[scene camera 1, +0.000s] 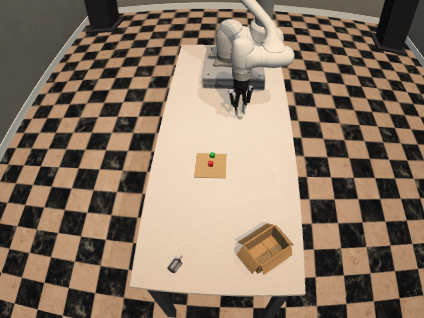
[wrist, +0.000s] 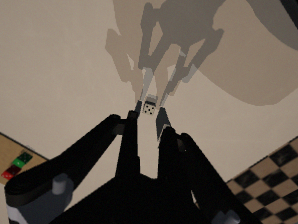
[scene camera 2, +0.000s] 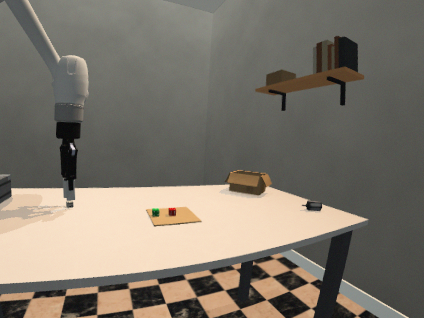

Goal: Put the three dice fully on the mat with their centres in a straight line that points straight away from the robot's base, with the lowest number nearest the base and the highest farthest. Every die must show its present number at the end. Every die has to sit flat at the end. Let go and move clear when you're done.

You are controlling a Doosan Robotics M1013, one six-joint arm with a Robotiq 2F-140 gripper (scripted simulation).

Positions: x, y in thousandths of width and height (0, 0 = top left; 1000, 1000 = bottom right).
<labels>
A tan mat (scene camera 1: 478, 536): 153 cm from the lens. A cardboard box (scene camera 1: 626, 763) is 134 cm from the lens. The marked spots on the tan mat and the cardboard box are 45 cm apart.
</labels>
